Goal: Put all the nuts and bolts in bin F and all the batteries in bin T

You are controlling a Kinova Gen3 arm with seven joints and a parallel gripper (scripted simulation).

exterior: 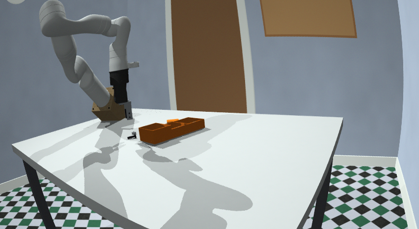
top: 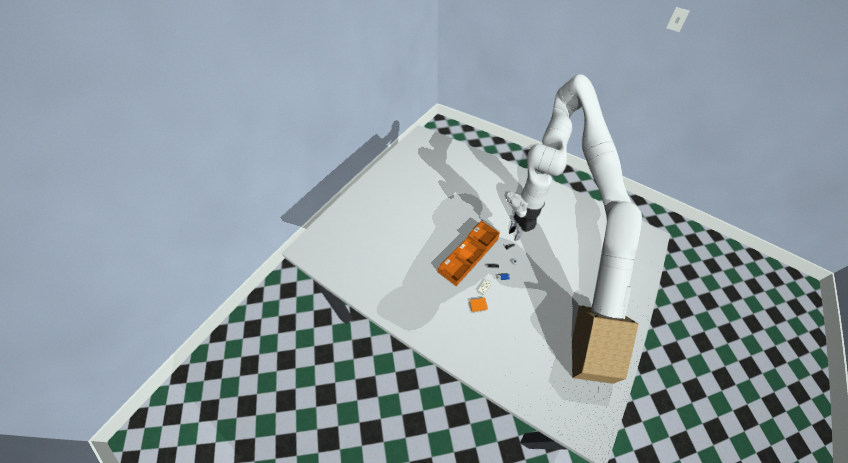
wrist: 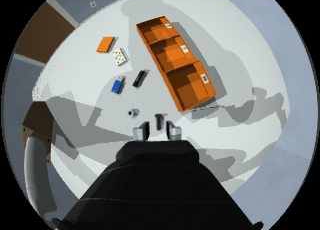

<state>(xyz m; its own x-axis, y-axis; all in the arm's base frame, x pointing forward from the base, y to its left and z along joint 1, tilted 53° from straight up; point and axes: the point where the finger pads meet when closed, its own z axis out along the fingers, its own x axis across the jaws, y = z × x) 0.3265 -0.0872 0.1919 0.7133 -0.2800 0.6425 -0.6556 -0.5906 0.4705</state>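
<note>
Now: hand 90 mm above the bolt. The rest, counted from my hand: orange bin 130 mm ahead, 90 mm to the left, 70 mm below; then grey nut 90 mm below, 60 mm to the left, 30 mm behind; then black cylinder 100 mm to the left, 90 mm below, 40 mm ahead.
</note>
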